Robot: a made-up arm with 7 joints. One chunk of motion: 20 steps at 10 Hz.
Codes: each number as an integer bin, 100 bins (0 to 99) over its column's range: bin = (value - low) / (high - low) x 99, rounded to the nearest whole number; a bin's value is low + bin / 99 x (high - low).
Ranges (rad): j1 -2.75..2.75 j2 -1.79..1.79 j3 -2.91..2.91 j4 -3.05..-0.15 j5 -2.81..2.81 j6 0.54..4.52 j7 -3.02..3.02
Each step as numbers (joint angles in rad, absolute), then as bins.
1 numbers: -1.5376 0.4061 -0.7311 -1.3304 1.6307 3.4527 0.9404
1 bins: 22 61 37 59 78 72 65
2 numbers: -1.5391 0.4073 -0.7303 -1.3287 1.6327 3.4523 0.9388
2 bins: 22 61 37 59 78 72 65
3 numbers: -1.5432 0.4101 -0.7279 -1.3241 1.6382 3.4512 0.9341
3 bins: 22 61 37 59 78 72 65
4 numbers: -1.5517 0.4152 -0.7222 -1.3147 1.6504 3.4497 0.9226
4 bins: 22 61 37 59 79 72 65
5 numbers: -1.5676 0.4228 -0.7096 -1.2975 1.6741 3.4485 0.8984
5 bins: 21 61 37 60 79 72 64
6 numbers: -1.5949 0.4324 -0.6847 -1.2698 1.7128 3.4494 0.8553
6 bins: 21 61 38 61 80 72 64
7 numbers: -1.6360 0.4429 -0.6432 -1.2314 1.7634 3.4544 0.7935
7 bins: 20 62 39 62 81 72 63
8 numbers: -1.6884 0.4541 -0.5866 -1.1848 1.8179 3.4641 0.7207
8 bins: 19 62 40 64 82 73 61
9 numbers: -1.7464 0.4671 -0.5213 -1.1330 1.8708 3.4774 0.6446
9 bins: 18 62 41 65 82 73 60
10 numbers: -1.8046 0.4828 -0.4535 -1.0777 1.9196 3.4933 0.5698
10 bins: 17 63 42 67 83 73 59
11 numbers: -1.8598 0.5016 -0.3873 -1.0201 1.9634 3.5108 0.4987
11 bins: 16 63 43 69 84 74 58
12 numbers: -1.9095 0.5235 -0.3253 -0.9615 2.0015 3.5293 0.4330
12 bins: 15 64 44 71 85 74 57
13 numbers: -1.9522 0.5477 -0.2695 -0.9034 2.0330 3.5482 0.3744
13 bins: 14 65 45 73 85 75 56
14 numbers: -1.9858 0.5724 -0.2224 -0.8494 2.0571 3.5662 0.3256
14 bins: 14 65 46 75 86 75 55
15 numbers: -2.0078 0.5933 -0.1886 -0.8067 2.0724 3.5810 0.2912
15 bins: 13 66 46 77 86 76 54
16 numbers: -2.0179 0.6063 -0.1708 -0.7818 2.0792 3.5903 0.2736
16 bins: 13 66 47 77 86 76 54
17 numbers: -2.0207 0.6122 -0.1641 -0.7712 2.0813 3.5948 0.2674
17 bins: 13 66 47 78 86 76 54
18 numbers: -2.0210 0.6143 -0.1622 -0.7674 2.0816 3.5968 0.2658
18 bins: 13 66 47 78 86 76 54
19 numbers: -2.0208 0.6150 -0.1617 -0.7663 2.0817 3.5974 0.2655
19 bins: 13 67 47 78 86 76 54
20 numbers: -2.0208 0.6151 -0.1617 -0.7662 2.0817 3.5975 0.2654
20 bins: 13 67 47 78 86 76 54
